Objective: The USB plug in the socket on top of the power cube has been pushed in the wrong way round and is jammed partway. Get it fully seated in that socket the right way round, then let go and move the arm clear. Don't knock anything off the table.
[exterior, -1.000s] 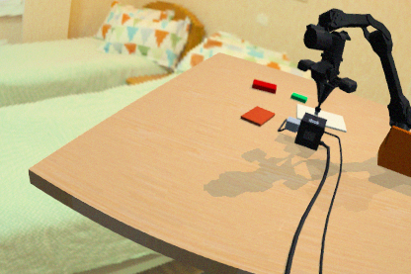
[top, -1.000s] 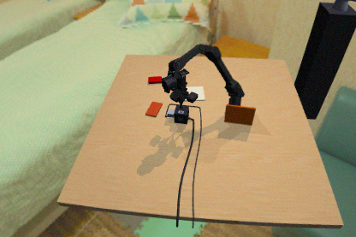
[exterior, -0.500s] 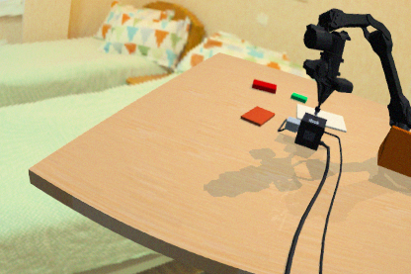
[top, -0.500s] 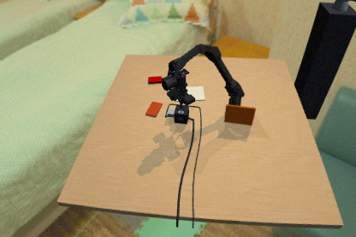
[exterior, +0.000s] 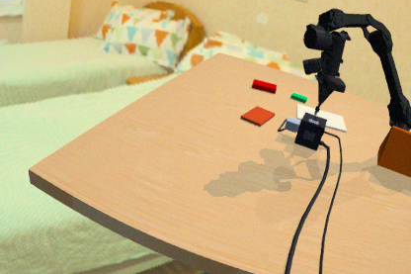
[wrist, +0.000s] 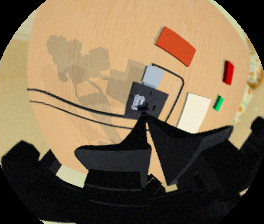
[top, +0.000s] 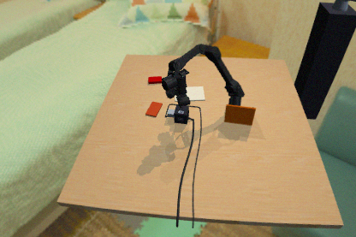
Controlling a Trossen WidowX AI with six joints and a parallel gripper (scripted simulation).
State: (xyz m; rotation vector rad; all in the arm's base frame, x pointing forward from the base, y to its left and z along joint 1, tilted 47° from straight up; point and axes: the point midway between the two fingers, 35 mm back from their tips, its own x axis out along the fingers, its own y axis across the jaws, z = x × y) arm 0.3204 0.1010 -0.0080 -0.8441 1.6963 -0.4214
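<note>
Now: the USB plug 2 cm below my gripper tip. Round my gripper tip: grey USB socket 7 cm below; then orange-red tile 18 cm ahead, 8 cm to the right, 13 cm below; then white sheet 3 cm behind, 25 cm to the right, 13 cm below.
</note>
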